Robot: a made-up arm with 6 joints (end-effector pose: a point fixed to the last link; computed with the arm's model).
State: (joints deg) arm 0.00 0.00 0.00 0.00 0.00 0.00
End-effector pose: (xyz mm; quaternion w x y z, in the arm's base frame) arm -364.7 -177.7 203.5 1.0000 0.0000 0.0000 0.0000
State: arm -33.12 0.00 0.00 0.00 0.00 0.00
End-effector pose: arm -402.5 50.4 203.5 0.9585 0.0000 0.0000 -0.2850
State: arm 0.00 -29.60 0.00 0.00 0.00 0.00
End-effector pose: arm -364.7 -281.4 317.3 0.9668 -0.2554 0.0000 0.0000
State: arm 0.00 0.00 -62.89 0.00 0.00 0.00
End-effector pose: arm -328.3 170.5 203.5 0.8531 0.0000 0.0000 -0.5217
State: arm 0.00 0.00 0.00 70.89 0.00 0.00
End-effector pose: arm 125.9 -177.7 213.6 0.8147 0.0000 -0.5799 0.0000
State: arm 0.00 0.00 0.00 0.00 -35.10 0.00
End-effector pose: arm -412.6 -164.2 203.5 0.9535 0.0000 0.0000 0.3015
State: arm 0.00 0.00 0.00 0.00 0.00 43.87
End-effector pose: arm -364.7 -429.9 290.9 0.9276 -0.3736 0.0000 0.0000
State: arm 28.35 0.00 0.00 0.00 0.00 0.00
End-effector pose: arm -236.6 -329.6 203.5 0.9696 0.0000 0.0000 0.2449
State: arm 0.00 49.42 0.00 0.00 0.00 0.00
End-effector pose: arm -364.7 71.7 167.8 0.9084 0.4180 0.0000 0.0000
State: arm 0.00 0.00 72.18 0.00 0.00 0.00
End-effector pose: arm -17.1 -365.9 203.5 0.8081 0.0000 0.0000 0.5891
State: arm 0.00 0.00 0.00 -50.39 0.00 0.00
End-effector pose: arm -547.8 -177.7 513.8 0.9049 0.0000 0.4257 0.0000
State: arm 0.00 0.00 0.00 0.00 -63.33 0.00
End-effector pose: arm -451.2 -175.2 203.5 0.8511 0.0000 0.0000 0.5250
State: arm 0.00 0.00 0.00 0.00 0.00 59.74
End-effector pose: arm -364.7 -494.6 365.4 0.8672 -0.4980 0.0000 0.0000
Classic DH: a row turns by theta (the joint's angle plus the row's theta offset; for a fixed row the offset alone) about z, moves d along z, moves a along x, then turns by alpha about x. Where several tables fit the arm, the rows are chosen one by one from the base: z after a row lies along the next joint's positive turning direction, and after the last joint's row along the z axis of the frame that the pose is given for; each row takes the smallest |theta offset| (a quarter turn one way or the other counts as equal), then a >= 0, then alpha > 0; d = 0 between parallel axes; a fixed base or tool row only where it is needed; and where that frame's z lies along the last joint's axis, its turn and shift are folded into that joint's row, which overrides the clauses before.
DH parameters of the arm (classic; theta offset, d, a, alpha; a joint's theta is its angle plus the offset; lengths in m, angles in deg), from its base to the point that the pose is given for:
joint 1: -90 0.4566 0.0142 -90
joint 2: 0 -0.0618 0.0192 90
joint 3: -90 0.0966 0.0647 -90
joint 4: 0 0.2132 0.2835 -90
joint 5: 90 -0.0071 0.0514 90
joint 6: 0 -0.0453 0.0175 90
tool (fixed): -90 -0.3568 0 0

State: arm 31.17 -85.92 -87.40 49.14 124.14 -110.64
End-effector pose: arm -555.6 -110.8 337.0 0.3984 -0.2898 0.7593 -0.4251
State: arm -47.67 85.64 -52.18 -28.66 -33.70 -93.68
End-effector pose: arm -404.6 -67.4 915.6 0.2169 -0.9443 0.2315 0.0877
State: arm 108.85 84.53 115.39 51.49 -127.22 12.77
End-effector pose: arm -354.7 -30.8 491.5 0.3551 -0.5214 0.7548 0.1800
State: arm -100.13 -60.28 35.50 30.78 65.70 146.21
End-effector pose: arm -134.4 368.2 1055.8 0.2377 0.5751 -0.7616 0.1812
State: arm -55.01 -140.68 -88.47 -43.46 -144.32 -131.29
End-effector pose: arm -116.3 535.4 -167.6 0.6580 0.4278 0.2515 -0.5664
